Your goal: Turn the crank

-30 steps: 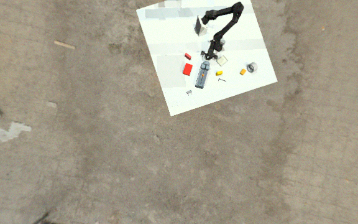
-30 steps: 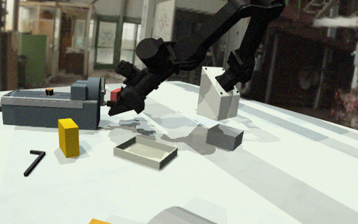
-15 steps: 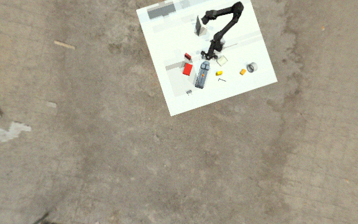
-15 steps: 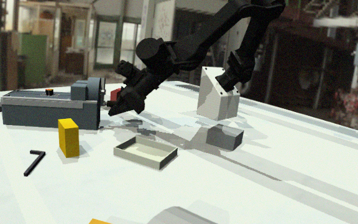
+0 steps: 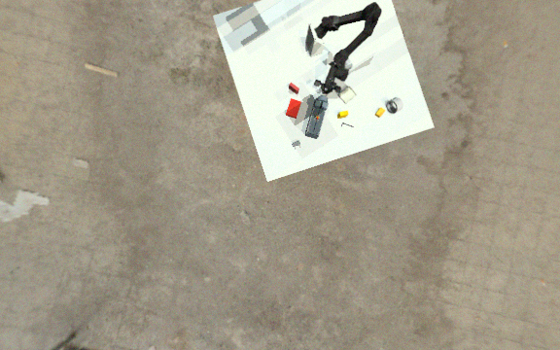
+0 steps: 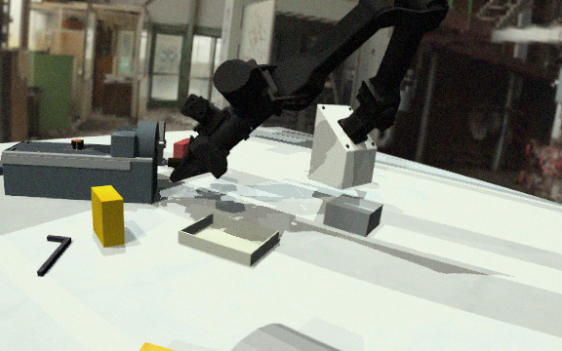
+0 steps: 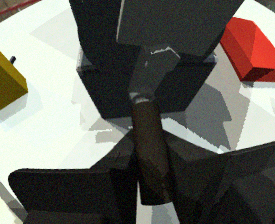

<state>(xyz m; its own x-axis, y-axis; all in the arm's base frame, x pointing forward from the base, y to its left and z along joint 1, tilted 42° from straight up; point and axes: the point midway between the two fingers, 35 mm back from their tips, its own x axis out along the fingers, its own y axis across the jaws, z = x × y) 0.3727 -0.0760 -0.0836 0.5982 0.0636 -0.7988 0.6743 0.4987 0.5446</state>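
The dark crank handle is 30 mm above my gripper tip, 10 mm to the left of it and 10 mm behind it. From my gripper tip the other things lie so: red pointer (120 mm to the right, 120 mm ahead, 50 mm above); then shallow grey tray (190 mm to the left, 50 mm ahead, 30 mm below); then yellow block (170 mm ahead, 80 mm to the left).
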